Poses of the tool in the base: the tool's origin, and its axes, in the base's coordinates. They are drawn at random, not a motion.
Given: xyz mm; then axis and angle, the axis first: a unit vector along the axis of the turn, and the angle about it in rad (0 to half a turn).
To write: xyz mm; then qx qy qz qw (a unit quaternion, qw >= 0). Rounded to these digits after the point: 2 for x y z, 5 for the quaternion.
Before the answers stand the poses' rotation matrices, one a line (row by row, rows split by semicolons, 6 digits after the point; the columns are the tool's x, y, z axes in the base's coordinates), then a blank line. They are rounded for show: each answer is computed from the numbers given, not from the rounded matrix.
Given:
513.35 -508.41 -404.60 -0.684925 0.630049 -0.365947 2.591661
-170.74 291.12 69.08 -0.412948 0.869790 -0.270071 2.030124
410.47 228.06 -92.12 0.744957 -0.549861 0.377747 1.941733
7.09 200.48 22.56 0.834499 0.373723 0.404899 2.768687
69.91 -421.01 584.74 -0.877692 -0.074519 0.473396 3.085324
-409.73 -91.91 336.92 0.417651 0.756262 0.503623 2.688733
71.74 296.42 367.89 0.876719 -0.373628 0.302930 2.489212
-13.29 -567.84 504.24 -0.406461 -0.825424 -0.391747 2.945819
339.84 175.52 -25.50 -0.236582 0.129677 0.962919 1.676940
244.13 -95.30 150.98 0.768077 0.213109 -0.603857 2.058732
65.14 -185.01 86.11 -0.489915 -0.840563 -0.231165 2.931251
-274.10 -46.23 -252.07 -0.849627 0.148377 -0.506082 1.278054
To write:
0.016516 -0.608192 0.793618; -0.990700 -0.117166 -0.069173; 0.135055 -0.785096 -0.604471
-0.197217 -0.276340 0.940607; -0.760497 0.648596 0.031097; -0.618668 -0.709196 -0.338070
0.393639 -0.910162 -0.129053; -0.206050 0.049456 -0.977291; 0.895875 0.411291 -0.168071
0.413643 0.454795 0.788709; 0.749822 -0.661534 -0.011787; 0.516397 0.596267 -0.614654
0.541050 0.104083 -0.834525; 0.157329 -0.987320 -0.021138; -0.826143 -0.119859 -0.550565
-0.567918 0.379514 0.730369; 0.820223 0.187013 0.540611; 0.068581 0.906088 -0.417494
0.584784 -0.771767 0.249806; -0.403962 -0.544113 -0.735361; 0.703450 0.329115 -0.629953
-0.653633 0.740800 0.154852; 0.588391 0.368736 0.719604; 0.475984 0.561470 -0.676898
-0.044044 -0.991429 -0.122997; 0.923570 -0.087347 0.373348; -0.380892 -0.097153 0.919501
0.397705 0.773808 -0.493003; -0.292969 -0.402097 -0.867460; -0.869483 0.489428 0.066785
-0.503216 0.862798 0.048502; 0.766267 0.419560 0.486626; 0.399511 0.282043 -0.872263
0.802129 0.394866 0.447962; -0.574236 0.304241 0.760059; 0.163833 -0.866901 0.470787

513.35 -508.41 -404.60 -0.65920 0.60638 -0.35220 0.27151
-170.74 291.12 69.08 -0.35080 0.73890 -0.22943 0.52757
410.47 228.06 -92.12 0.61487 -0.45384 0.31178 0.56458
7.09 200.48 22.56 0.82004 0.36725 0.39788 0.18537
69.91 -421.01 584.74 -0.87734 -0.07449 0.47321 0.02813
-409.73 -91.91 336.92 0.40699 0.73696 0.49077 0.22450
71.74 296.42 367.89 0.83049 -0.35393 0.28696 0.32044
-13.29 -567.84 504.24 -0.40452 -0.82147 -0.38987 0.09773
339.84 175.52 -25.50 -0.17593 0.09643 0.71605 0.66860
244.13 -95.30 150.98 0.65822 0.18263 -0.51749 0.51536
65.14 -185.01 86.11 -0.48721 -0.83592 -0.22989 0.10498
-274.10 -46.23 -252.07 -0.50673 0.08849 -0.30183 0.80268

